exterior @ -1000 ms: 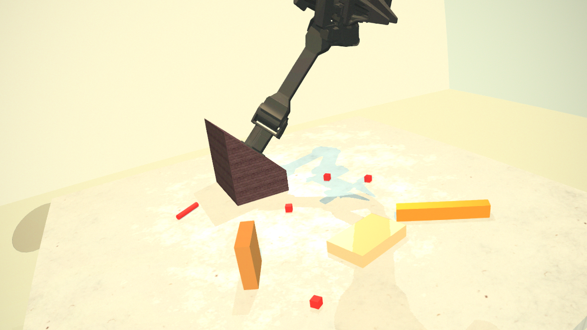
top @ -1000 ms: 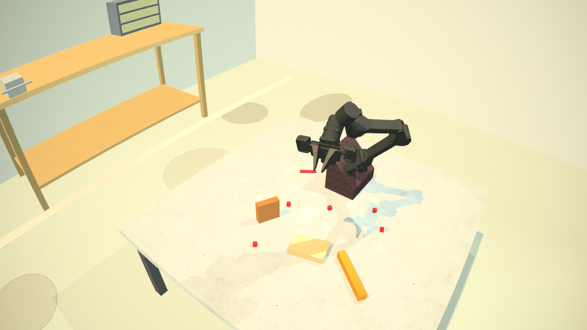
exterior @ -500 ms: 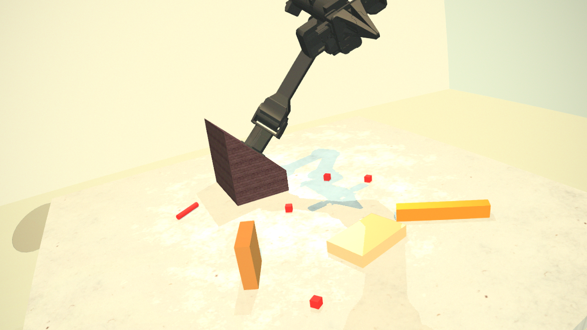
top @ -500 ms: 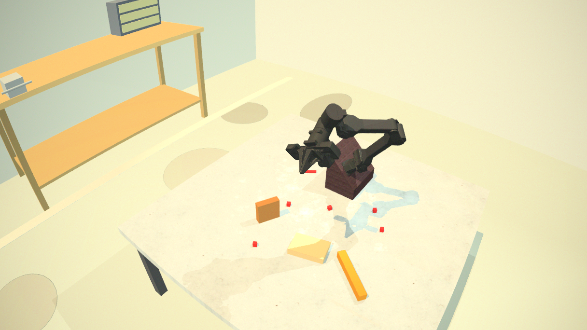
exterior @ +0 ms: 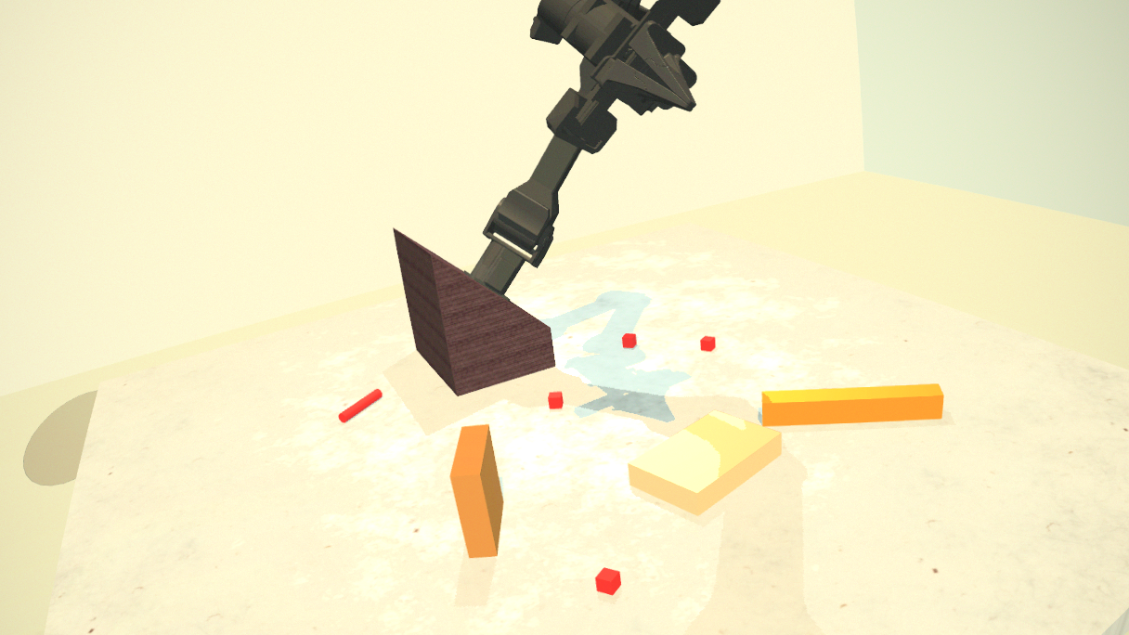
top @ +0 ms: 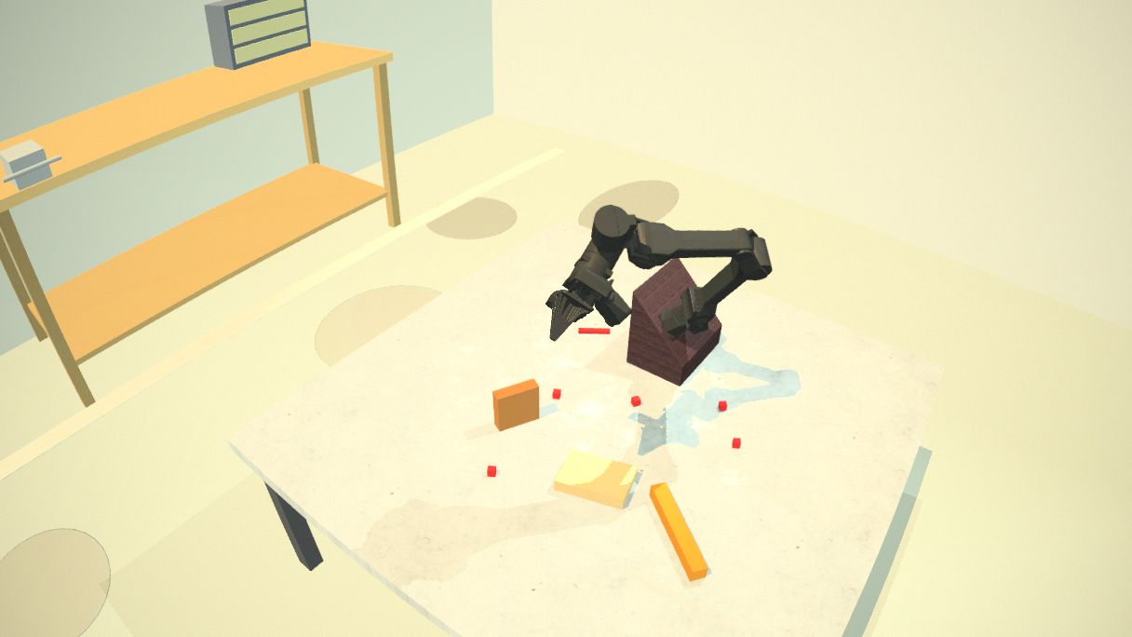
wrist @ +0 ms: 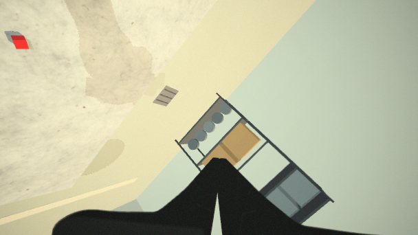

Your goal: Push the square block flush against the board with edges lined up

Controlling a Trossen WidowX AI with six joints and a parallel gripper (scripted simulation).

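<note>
My gripper tip is 35 cm above the square block, 21 cm to the left of it and 10 cm past it. From my gripper tip the other things lie so: orange-yellow bar (38 cm below, 24 cm to the left, 10 cm behind); red stick (46 cm behind, 39 cm below, 30 cm to the right); flat pale yellow slab (38 cm below, 9 cm behind, 4 cm to the left).
</note>
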